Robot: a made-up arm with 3 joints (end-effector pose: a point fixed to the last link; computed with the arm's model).
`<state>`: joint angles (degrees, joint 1 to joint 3).
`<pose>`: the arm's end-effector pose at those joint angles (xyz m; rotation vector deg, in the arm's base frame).
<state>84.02 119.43 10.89</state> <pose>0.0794 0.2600 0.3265 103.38 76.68 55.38</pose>
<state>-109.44 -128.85 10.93</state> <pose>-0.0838 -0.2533 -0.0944 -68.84 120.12 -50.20</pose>
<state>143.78 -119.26 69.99</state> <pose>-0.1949 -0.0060 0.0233 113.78 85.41 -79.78</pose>
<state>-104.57 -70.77 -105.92</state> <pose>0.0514 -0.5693 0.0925 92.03 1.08 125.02</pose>
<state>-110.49 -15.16 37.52</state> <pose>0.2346 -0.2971 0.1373 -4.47 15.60 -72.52</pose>
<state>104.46 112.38 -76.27</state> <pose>-0.1358 0.4994 0.2636 -0.72 113.18 18.46</pose>
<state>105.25 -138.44 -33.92</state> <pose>-0.0756 0.4084 -0.0749 -49.89 -134.05 31.65</pose>
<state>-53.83 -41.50 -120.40</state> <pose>0.4487 -0.3279 0.1656 -51.77 -33.99 -163.25</pose>
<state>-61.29 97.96 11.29</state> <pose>0.1539 -0.2186 0.3754 80.95 -59.44 -36.92</pose>
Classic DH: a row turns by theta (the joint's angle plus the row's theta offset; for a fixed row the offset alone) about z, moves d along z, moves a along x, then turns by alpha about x. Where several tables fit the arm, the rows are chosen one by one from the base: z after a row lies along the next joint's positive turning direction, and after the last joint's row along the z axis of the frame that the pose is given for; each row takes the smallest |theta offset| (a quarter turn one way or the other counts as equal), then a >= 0, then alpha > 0; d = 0 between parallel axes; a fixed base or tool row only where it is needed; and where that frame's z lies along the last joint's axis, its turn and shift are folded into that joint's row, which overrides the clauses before.
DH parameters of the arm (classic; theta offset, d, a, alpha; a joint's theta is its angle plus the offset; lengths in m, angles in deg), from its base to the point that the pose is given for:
joint 1: 90 0.1354 0.1194 90
joint 2: 0 0.3453 0.0743 -90
joint 3: 13.09 0 0.193 0
tool (fixed): -103.09 0.0553 0 0

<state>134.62 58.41 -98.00</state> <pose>-0.4631 0.2982 0.2422 -26.30 53.20 33.35</pose>
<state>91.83 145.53 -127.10</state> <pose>-0.1082 0.5184 0.0874 -48.84 138.17 -13.77</pose>
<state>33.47 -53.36 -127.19</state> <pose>0.3462 0.4220 0.1720 -9.97 -58.53 -86.21</pose>
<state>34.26 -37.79 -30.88</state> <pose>0.1330 0.5228 0.0210 -31.85 -20.35 3.26</pose>
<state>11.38 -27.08 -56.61</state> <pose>0.4026 0.4231 0.0871 -23.04 -15.54 -44.37</pose>
